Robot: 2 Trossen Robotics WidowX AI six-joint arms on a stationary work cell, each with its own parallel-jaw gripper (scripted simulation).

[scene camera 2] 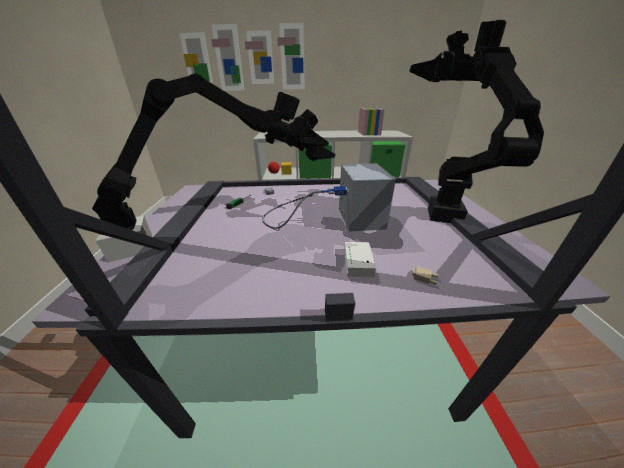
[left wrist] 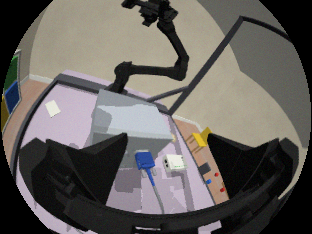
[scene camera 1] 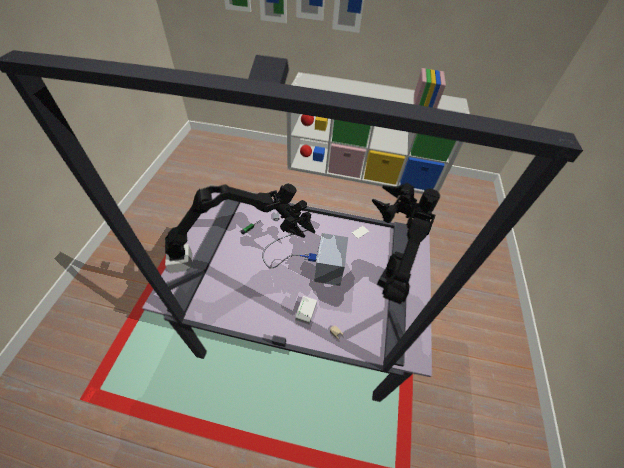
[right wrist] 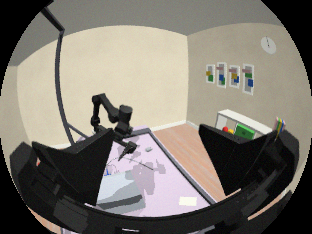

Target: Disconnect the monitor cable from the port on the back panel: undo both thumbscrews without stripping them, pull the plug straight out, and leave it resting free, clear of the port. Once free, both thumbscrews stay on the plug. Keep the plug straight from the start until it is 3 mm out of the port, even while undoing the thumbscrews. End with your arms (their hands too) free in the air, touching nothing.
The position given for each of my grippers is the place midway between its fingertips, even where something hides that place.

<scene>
I see my left gripper (scene camera 2: 331, 150), my right gripper (scene camera 2: 410, 68), a white device (scene camera 2: 359, 260) and a grey box (scene camera 2: 373, 189).
My left gripper shows as well in the left wrist view (left wrist: 169, 138) and in scene camera 1 (scene camera 1: 310, 234). My right gripper is seen too in scene camera 1 (scene camera 1: 377, 193) and in the right wrist view (right wrist: 157, 130). The grey box also shows in the left wrist view (left wrist: 113, 110), in scene camera 1 (scene camera 1: 329, 270) and in the right wrist view (right wrist: 119, 194). The right wrist view does not show the white device, which is hidden by my right gripper.
</scene>
